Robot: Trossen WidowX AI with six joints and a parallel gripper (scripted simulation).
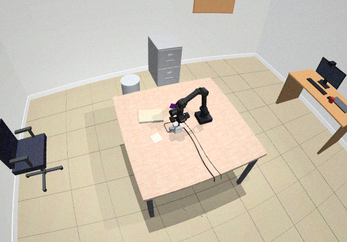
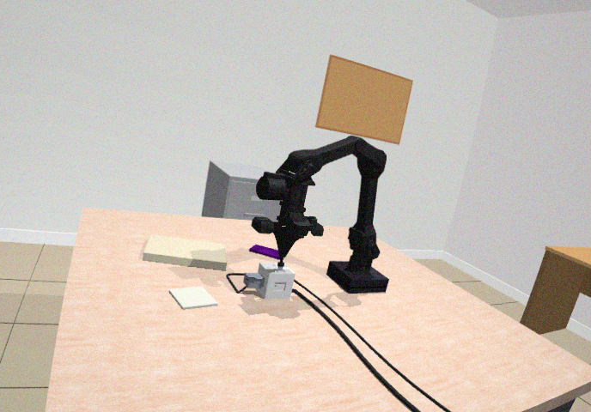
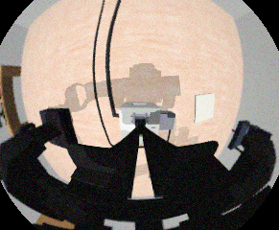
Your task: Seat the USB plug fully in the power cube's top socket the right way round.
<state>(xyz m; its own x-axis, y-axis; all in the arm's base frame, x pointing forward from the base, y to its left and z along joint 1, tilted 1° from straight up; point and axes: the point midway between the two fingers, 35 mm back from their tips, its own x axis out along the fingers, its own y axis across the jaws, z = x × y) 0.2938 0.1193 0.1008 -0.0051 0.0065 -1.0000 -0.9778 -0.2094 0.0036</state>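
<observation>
Now: gripper tip 20 mm above the dark USB plug. From my gripper tip the other things lie so: beige book: 240 mm ahead, 230 mm to the right, 100 mm below; then purple item: 40 mm behind, 340 mm to the right, 110 mm below; then white pad: 220 mm ahead, 60 mm to the left, 110 mm below.
</observation>
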